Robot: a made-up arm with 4 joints.
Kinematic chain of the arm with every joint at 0, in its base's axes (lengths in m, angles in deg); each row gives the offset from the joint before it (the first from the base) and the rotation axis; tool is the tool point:
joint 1: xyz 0 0 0.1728 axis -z
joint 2: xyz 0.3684 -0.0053 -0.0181 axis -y
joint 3: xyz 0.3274 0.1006 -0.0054 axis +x
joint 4: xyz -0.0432 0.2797 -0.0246 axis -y
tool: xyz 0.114 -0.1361 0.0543
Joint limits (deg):
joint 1: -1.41..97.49
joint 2: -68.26..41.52
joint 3: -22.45..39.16
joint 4: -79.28..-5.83
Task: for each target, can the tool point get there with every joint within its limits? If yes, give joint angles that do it. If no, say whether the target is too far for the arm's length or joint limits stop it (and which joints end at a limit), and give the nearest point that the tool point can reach.
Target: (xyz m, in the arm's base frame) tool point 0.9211 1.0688 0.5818
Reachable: no: too far | nearest point 0.6502 0.3025 0.3680 | short by 0.840 m
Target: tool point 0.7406 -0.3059 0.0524
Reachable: yes | joints 40.62 -11.40 16.31 -41.75
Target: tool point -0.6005 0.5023 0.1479
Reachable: no: joint limits stop it (at a limit: joint 1, joint 2, joint 3, joint 4) | nearest point 0.3322 0.1879 -0.2442 | short by 1.059 m
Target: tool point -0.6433 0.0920 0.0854
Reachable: no: joint limits stop it (at a limit: joint 1, joint 2, joint 3, joint 4) | nearest point 0.1343 -0.3573 -0.2442 | short by 0.957 m
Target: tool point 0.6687 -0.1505 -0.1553
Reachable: yes | joints 31.82 -37.38 -15.22 -30.21
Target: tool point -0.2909 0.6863 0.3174
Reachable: no: joint limits stop it (at a limit: joint 1, joint 2, joint 4) | nearest point 0.3723 0.2476 -0.2276 | short by 0.964 m
